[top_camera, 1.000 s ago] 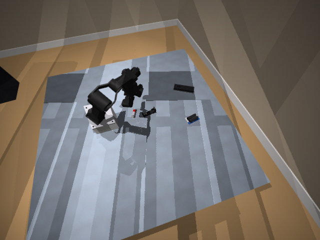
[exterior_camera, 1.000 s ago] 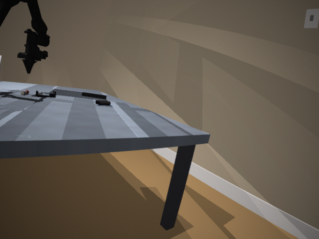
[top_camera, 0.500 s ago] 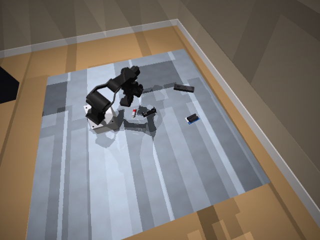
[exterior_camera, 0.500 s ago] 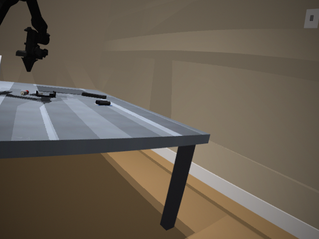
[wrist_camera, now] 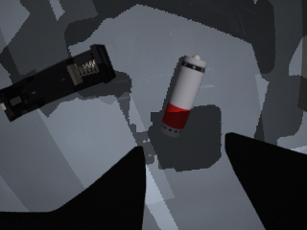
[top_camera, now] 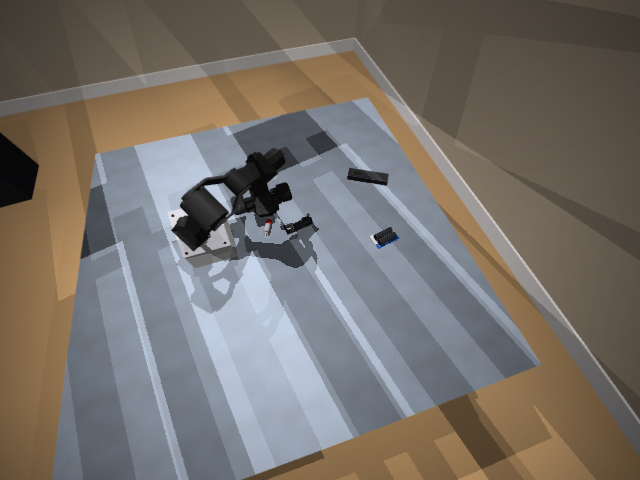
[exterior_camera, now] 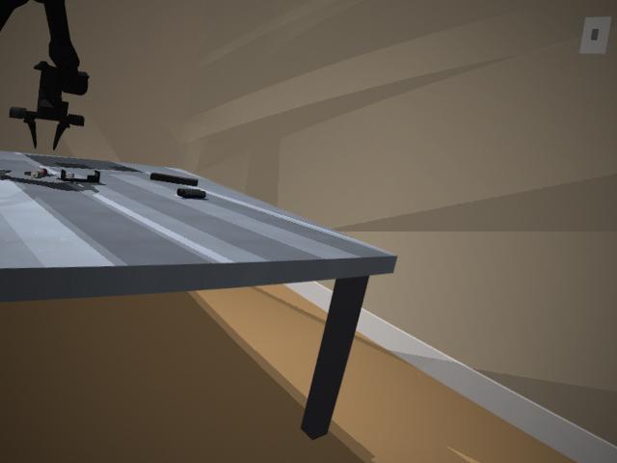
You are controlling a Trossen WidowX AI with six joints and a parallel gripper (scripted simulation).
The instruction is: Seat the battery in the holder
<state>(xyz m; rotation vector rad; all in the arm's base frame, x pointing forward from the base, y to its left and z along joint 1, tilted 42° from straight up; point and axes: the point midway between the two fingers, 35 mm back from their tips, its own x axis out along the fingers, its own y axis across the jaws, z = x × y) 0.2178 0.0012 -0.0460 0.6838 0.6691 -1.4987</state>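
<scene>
Now: gripper tip 10 mm past the grey battery, 10 mm to the left of it and 60 mm above it. Also, from my gripper tip: long dark bar: 430 mm ahead, 80 mm to the left, 60 mm below.
</scene>
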